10 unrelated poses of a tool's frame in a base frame.
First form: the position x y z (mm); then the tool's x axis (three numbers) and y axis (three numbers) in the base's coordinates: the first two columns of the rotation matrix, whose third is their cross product.
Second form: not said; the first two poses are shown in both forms.
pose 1, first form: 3.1 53.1 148.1 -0.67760 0.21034 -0.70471 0.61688 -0.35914 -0.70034
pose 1, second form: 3.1 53.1 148.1 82.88 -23.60 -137.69
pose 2, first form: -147.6 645.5 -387.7 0.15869 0.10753 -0.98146 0.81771 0.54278 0.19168
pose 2, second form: -147.6 645.5 -387.7 90.12 33.60 -79.02
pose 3, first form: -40.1 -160.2 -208.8 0.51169 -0.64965 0.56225 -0.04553 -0.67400 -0.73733
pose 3, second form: -40.1 -160.2 -208.8 -136.80 59.09 5.08
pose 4, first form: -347.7 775.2 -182.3 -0.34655 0.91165 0.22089 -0.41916 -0.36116 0.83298
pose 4, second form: -347.7 775.2 -182.3 -21.13 57.05 129.58
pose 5, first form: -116.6 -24.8 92.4 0.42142 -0.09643 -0.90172 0.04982 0.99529 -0.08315
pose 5, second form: -116.6 -24.8 92.4 1.33 64.89 -6.74
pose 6, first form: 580.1 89.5 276.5 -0.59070 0.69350 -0.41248 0.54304 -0.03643 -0.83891
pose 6, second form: 580.1 89.5 276.5 116.27 -36.64 -137.41
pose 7, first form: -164.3 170.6 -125.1 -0.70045 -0.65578 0.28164 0.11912 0.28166 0.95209
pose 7, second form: -164.3 170.6 -125.1 -99.66 -44.72 -170.35
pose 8, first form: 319.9 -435.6 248.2 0.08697 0.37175 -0.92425 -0.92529 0.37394 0.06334
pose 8, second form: 319.9 -435.6 248.2 -66.10 21.66 84.63
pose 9, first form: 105.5 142.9 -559.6 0.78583 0.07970 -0.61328 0.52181 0.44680 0.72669
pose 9, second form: 105.5 142.9 -559.6 70.84 19.39 -33.59
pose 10, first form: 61.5 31.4 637.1 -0.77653 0.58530 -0.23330 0.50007 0.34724 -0.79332
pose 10, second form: 61.5 31.4 637.1 127.51 -22.54 -147.22
